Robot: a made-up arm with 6 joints.
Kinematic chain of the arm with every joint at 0, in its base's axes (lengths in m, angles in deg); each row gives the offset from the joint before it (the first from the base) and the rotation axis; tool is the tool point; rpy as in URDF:
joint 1: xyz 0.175 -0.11 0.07 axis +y
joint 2: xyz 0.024 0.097 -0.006 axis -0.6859 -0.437 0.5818
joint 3: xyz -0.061 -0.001 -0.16 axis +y
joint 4: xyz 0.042 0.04 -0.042 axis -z
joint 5: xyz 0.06 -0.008 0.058 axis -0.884 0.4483 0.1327
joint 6: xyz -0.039 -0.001 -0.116 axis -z
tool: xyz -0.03 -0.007 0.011 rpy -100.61 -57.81 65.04
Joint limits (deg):
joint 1: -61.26..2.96
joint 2: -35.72..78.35
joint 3: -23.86..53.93
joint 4: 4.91..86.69
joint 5: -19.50..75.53
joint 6: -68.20..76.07
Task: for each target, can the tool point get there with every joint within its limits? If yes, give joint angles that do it. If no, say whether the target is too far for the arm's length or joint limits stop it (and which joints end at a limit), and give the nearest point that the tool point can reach.
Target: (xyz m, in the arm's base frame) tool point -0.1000 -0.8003 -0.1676
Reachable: no: too far | nearest point 0.2211 -0.1932 -0.1282 | short by 0.688 m
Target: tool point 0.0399 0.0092 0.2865
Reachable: no: joint limits stop it (at a limit: joint 1, joint 2, joint 4, joint 5, joint 6) | nearest point 0.2385 -0.1184 0.1718 | short by 0.262 m
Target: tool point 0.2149 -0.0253 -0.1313
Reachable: yes | joints -32.58 5.35 38.12 34.17 41.79 29.61
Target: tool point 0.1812 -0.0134 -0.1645
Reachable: yes | joints -10.78 17.77 3.49 78.59 40.10 38.81
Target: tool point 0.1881 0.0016 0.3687
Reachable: no: joint limits stop it (at a limit: joint 1, joint 2, joint 4, joint 5, joint 6) | nearest point 0.2634 -0.1175 0.1937 | short by 0.225 m
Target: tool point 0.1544 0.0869 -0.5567
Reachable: no: too far | nearest point 0.1652 0.0285 -0.2292 | short by 0.333 m
